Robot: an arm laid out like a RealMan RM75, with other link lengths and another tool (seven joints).
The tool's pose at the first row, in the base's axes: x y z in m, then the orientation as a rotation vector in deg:
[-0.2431, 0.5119, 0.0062, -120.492, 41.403, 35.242]
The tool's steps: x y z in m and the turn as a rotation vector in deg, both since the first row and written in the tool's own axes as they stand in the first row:
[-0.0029, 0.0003, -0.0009, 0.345, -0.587, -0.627]
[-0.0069, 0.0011, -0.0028, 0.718, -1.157, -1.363]
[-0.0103, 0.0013, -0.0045, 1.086, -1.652, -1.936]
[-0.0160, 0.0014, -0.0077, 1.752, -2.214, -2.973]
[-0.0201, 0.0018, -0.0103, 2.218, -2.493, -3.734]
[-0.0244, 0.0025, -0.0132, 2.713, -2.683, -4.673]
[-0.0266, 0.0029, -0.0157, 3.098, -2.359, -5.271]
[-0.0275, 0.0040, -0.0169, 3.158, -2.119, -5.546]
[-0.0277, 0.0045, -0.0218, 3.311, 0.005, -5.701]
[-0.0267, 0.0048, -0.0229, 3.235, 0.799, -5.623]
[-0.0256, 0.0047, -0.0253, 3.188, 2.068, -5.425]
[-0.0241, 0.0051, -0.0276, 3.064, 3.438, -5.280]
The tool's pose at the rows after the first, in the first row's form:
[-0.2452, 0.5118, 0.0084, -120.063, 40.449, 35.326]
[-0.2483, 0.5110, 0.0116, -119.638, 39.394, 35.318]
[-0.2506, 0.5105, 0.0146, -119.209, 38.559, 35.325]
[-0.2542, 0.5094, 0.0199, -118.579, 37.239, 35.001]
[-0.2569, 0.5082, 0.0238, -118.193, 36.344, 34.641]
[-0.2600, 0.5067, 0.0277, -117.854, 35.313, 34.082]
[-0.2614, 0.5051, 0.0303, -117.773, 34.915, 33.253]
[-0.2626, 0.5038, 0.0310, -117.882, 34.760, 32.838]
[-0.2622, 0.4996, 0.0335, -118.715, 35.777, 30.568]
[-0.2615, 0.4983, 0.0333, -119.114, 36.279, 29.851]
[-0.2602, 0.4961, 0.0340, -119.661, 37.174, 28.704]
[-0.2590, 0.4936, 0.0341, -120.321, 38.051, 27.453]

